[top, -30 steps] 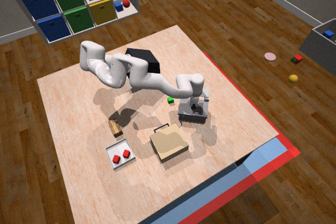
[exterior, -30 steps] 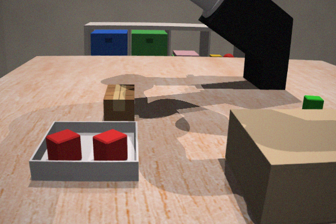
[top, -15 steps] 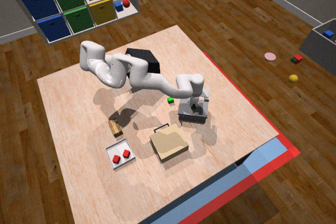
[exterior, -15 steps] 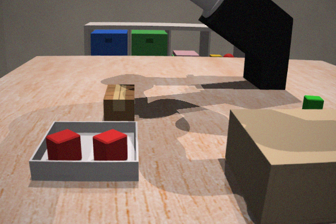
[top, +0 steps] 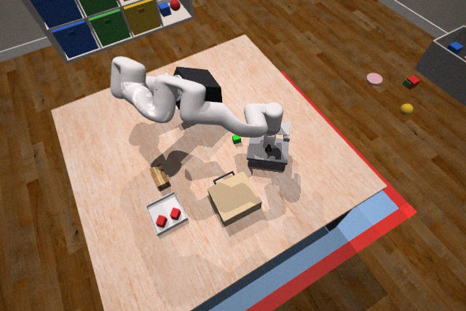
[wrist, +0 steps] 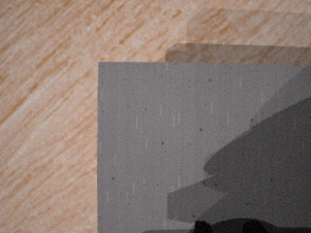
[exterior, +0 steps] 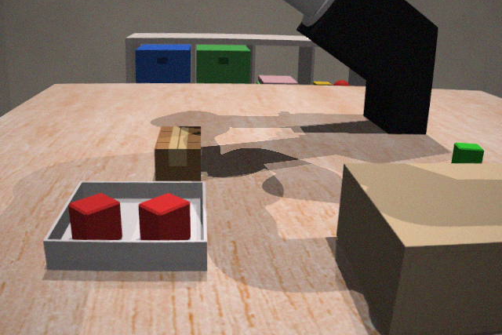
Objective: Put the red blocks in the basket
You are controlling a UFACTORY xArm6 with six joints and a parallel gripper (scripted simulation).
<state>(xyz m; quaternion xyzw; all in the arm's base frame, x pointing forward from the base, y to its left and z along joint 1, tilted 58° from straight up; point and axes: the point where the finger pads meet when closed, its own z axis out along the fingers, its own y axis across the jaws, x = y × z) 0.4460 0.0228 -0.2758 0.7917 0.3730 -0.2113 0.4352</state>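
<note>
Now: hand 90 mm above the metal box. Round my hand: grey lid 30 mm below; then drawer 250 mm to the right, 90 mm ahead, 80 mm below; then light wooden cabinet 250 mm to the right, 110 mm ahead, 80 mm below.
</note>
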